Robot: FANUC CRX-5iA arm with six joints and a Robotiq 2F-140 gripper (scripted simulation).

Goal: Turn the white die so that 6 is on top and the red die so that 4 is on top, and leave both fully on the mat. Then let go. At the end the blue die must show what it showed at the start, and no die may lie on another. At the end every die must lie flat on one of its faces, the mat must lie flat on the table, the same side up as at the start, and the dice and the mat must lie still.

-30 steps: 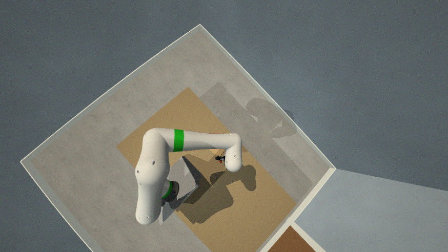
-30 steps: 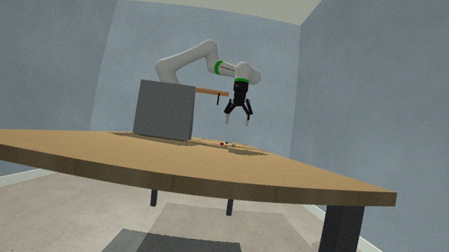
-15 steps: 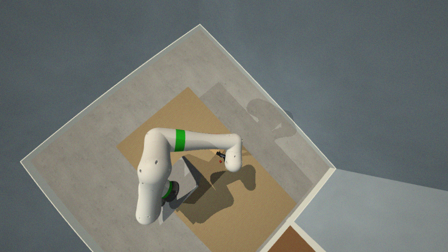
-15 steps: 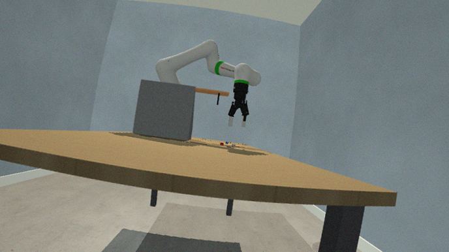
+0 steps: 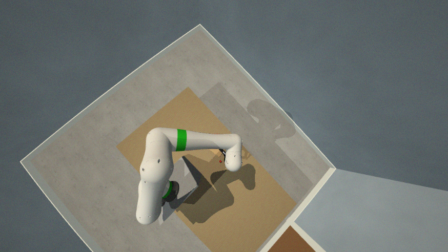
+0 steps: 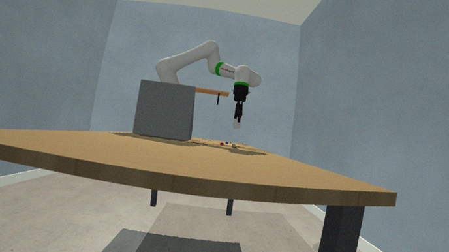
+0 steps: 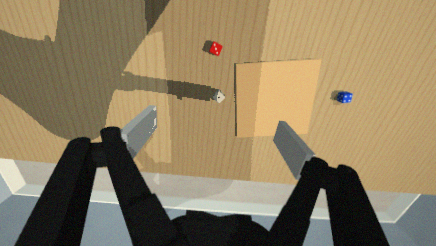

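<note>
My gripper is now 120 mm above the white die. Also, from my hand: blue die (220 mm to the left, 120 mm below, 40 mm behind); red die (120 mm below, 80 mm behind, 20 mm to the right); tan mat (120 mm below, 100 mm to the left, 10 mm behind).
</note>
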